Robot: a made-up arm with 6 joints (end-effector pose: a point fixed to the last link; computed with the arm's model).
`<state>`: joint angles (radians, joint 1 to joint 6).
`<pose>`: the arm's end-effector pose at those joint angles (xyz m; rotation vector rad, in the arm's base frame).
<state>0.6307 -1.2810 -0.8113 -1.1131 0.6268 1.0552</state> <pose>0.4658 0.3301 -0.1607 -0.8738 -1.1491 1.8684</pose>
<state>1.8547 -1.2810 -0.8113 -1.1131 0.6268 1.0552</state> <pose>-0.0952 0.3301 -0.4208 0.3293 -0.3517 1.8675</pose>
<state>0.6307 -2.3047 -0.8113 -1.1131 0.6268 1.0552</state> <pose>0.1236 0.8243 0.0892 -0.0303 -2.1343 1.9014</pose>
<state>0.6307 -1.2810 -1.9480 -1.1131 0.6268 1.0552</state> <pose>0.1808 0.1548 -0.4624 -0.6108 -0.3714 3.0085</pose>
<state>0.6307 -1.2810 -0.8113 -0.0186 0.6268 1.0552</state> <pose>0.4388 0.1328 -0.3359 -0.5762 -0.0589 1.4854</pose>
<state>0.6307 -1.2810 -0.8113 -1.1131 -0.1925 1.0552</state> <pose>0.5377 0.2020 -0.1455 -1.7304 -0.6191 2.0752</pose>
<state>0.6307 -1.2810 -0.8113 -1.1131 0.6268 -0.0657</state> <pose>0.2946 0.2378 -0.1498 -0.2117 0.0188 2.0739</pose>
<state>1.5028 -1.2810 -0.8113 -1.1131 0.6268 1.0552</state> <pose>0.0932 0.3301 -0.4211 -0.0027 -0.5891 1.9246</pose>
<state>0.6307 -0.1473 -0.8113 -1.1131 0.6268 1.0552</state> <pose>0.2574 -0.3352 -0.0085 -1.4429 0.0011 1.4202</pose>
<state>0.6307 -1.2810 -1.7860 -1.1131 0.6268 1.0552</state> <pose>0.2177 0.2059 -0.4376 -0.6683 -0.5152 2.8623</pose>
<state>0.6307 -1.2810 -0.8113 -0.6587 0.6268 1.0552</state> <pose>0.4893 0.2529 -0.2423 -0.7604 -0.6763 1.7432</pose>
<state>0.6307 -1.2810 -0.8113 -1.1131 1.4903 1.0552</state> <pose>0.3955 0.4222 -0.0574 0.0096 -1.4676 1.4314</pose>
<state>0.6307 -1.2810 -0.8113 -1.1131 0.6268 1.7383</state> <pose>0.5301 0.3821 -0.0701 -1.2289 -1.8279 1.4717</pose>
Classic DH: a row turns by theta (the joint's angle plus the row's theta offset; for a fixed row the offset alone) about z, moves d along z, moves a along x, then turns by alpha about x. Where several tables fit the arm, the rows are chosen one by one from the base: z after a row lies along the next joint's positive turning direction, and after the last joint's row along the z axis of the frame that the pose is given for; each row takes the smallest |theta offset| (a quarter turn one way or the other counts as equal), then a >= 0, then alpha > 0; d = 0 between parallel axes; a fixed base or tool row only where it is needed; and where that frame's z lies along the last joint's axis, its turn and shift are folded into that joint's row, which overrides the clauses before.
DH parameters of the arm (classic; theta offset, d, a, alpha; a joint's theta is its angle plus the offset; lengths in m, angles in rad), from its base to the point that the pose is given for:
base (fixed): 0 0.1089 0 -1.5708
joint 1: 0 0.2001 -0.1165 -1.5708
joint 2: 0 0.0057 -0.103 -1.5708
joint 3: 1.5708 0.467 0.1185 1.5708
joint 4: 0 0.0748 0.0766 -1.5708
joint 5: 0 0.1899 0.0057 -1.5708
joint 6: 1.5708 -0.0834 0.1171 1.5708
tool (fixed): -1.5708 -0.1409 0 0

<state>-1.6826 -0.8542 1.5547 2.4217 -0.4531 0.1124</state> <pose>-0.0797 -0.1965 0.0873 0.8428 -0.0405 -2.9824</pose>
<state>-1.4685 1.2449 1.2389 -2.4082 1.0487 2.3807</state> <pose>-0.1916 0.4638 -0.1652 1.0825 -1.8579 0.3220</pose>
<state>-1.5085 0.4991 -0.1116 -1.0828 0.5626 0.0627</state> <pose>-0.1741 -0.3092 -0.1175 -0.8650 -1.4551 -0.9520</pose>
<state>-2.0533 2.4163 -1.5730 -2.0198 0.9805 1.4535</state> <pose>0.4342 0.2190 -0.2172 -0.7695 -1.0318 -1.0610</pose>
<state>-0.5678 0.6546 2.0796 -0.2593 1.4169 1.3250</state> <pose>-0.8205 -0.0665 -0.3743 0.1641 1.3186 1.3376</pose>
